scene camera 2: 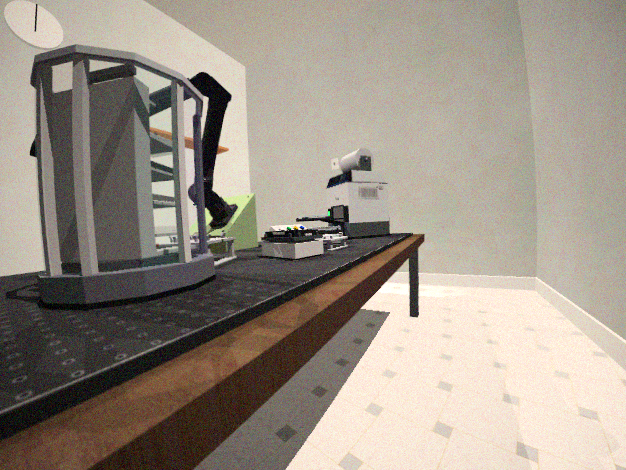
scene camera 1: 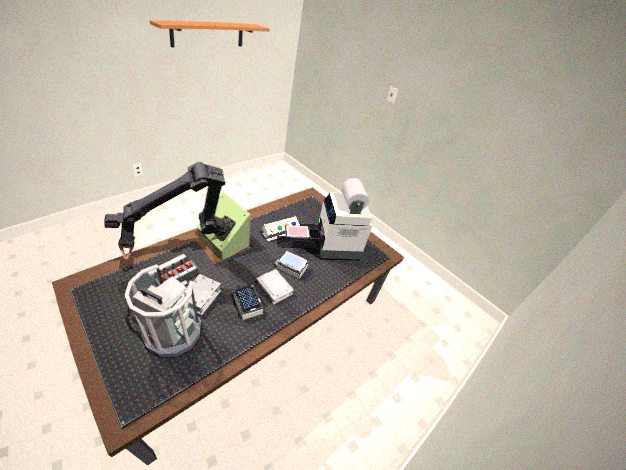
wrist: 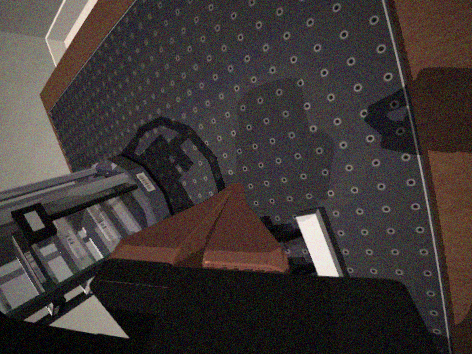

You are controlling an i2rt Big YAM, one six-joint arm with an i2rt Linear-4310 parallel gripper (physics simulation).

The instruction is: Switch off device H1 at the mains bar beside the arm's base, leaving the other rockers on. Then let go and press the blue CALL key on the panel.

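Frame: origin at the arm's base, x ahead, y left, z up, level; centimetres.
Seen in the pictures: gripper, fingertip midpoint: (scene camera 1: 126,259) (wrist: 237,192); arm's base, origin of the base link: (scene camera 2: 224,216) (scene camera 1: 225,228).
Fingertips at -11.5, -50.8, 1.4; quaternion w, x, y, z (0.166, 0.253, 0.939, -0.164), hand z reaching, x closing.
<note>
Offsets run from my fingertips to a thing's top centre, as dx, dy, dz. "spot": to the spot under its first point.
The mains bar (scene camera 1: 175,259) (wrist: 318,245) lies by the arm's base, beside the hotel tower. Several red-orange rockers {+13.4, +19.4, -9.4} (scene camera 1: 179,269) show on it in scene camera 1, but their labels and tilt are too small to read. In the wrist view its white rail shows and the rockers are hidden behind the fingers. My gripper (scene camera 1: 125,256) (wrist: 237,192) is shut and empty, its reddish fingertips together. It points down above the table's back edge, higher than the bar and to its left in scene camera 1. The blue CALL key {+28.8, +90.1, -7.3} (scene camera 1: 293,223) (scene camera 2: 302,227) is at the right end of the white panel {+24.3, +83.7, -6.3} (scene camera 1: 276,222).
The round hotel tower {spot: +49.8, -7.4, -9.0} (scene camera 1: 174,349) (scene camera 2: 126,283) stands close beside the bar. A green arm mount (scene camera 1: 237,237) (scene camera 2: 246,222) stands between bar and panel. A white instrument {+56.9, +100.3, +30.9} (scene camera 1: 347,234) (scene camera 2: 358,202) with a pink-topped tray {+38.7, +81.5, -2.3} (scene camera 1: 297,231) stands close to the panel. Several plate holders are in front.
</note>
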